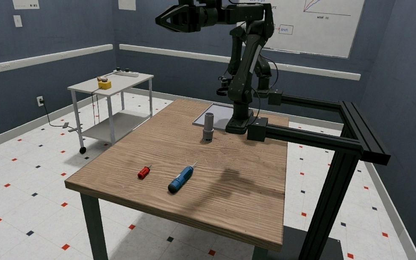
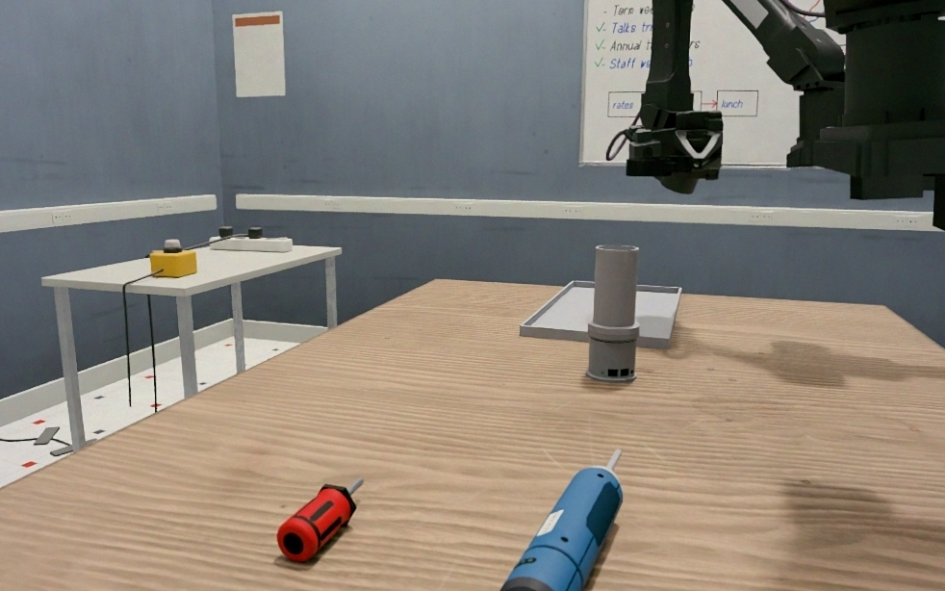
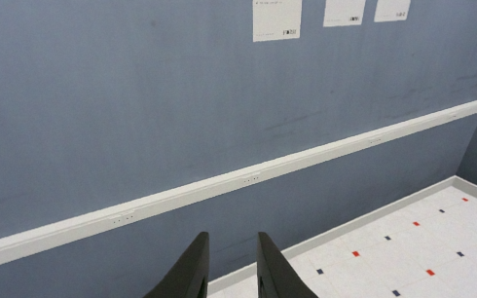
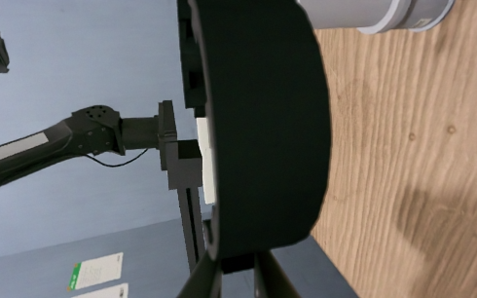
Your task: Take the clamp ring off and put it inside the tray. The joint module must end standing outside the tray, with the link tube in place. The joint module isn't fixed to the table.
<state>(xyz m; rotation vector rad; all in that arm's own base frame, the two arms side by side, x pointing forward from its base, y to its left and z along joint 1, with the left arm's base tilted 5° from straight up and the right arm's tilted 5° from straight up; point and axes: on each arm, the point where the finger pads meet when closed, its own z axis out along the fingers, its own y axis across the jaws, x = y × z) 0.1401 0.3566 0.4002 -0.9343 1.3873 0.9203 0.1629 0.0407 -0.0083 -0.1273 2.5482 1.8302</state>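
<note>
Now: right hand 50 mm short of the dark clamp ring and 30 mm to the right of it. From my right hand the other things lie so: small screw (250 mm below, 120 mm ahead, 20 mm to the left); then grey link tube (180 mm to the left, 150 mm below, 80 mm ahead); then grey joint module (230 mm below, 190 mm to the left, 80 mm ahead).
</note>
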